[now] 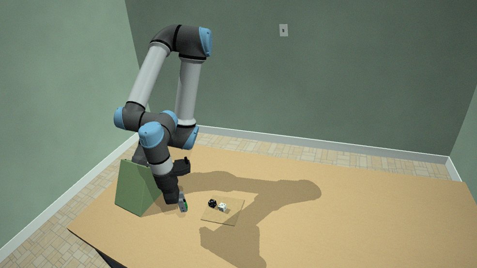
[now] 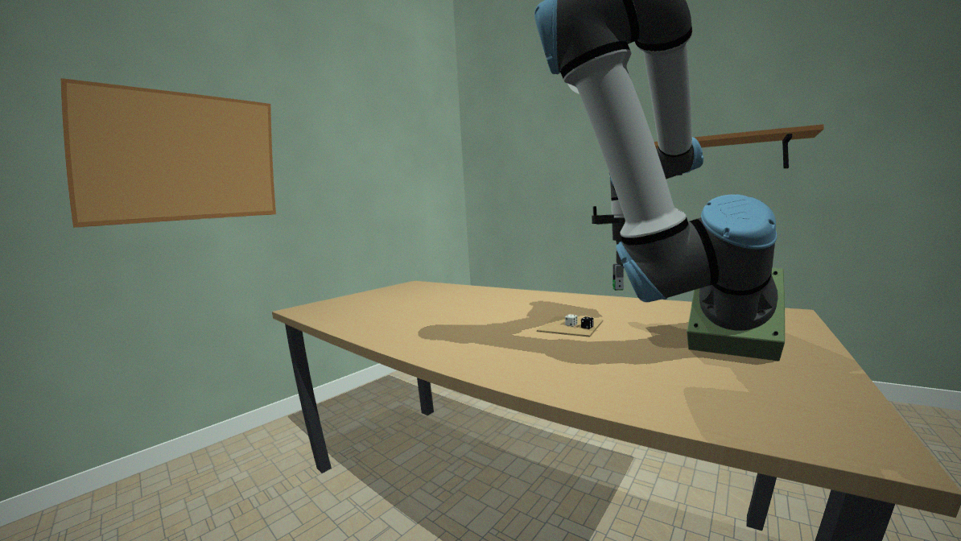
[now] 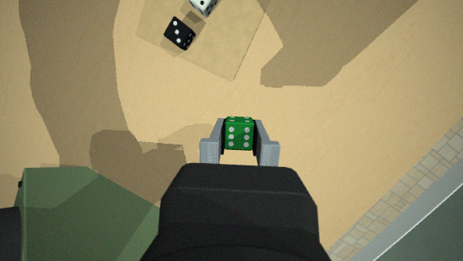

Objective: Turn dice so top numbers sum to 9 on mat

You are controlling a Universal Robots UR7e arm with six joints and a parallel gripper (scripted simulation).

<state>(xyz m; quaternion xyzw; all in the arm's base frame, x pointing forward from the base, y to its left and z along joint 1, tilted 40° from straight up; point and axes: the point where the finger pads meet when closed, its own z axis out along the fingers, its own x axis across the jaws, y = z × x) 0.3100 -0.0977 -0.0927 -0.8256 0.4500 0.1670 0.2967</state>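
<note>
The black die is 4 cm ahead of my hand, 12 cm to the left of it and 9 cm below it. The rest, counted from my hand: white die 9 cm ahead, 11 cm to the left, 9 cm below; green die 1 cm below; tan mat 9 cm ahead, 11 cm to the left, 10 cm below.
</note>
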